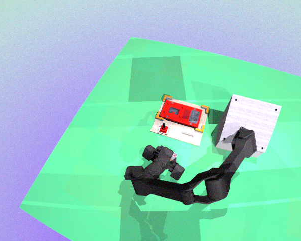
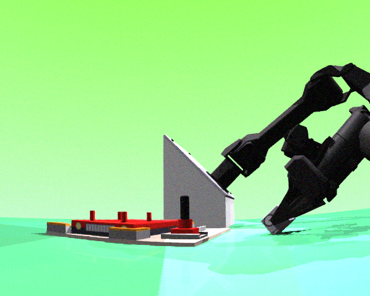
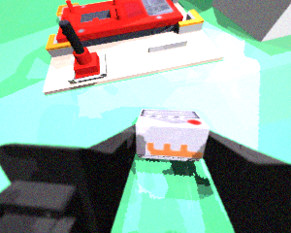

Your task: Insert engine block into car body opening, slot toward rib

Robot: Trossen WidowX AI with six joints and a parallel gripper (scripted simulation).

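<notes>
Right now the grey engine block is right at my gripper tip. Round my gripper tip: pale base plate (22 cm to the right, 4 cm ahead, 1 cm below).
</notes>
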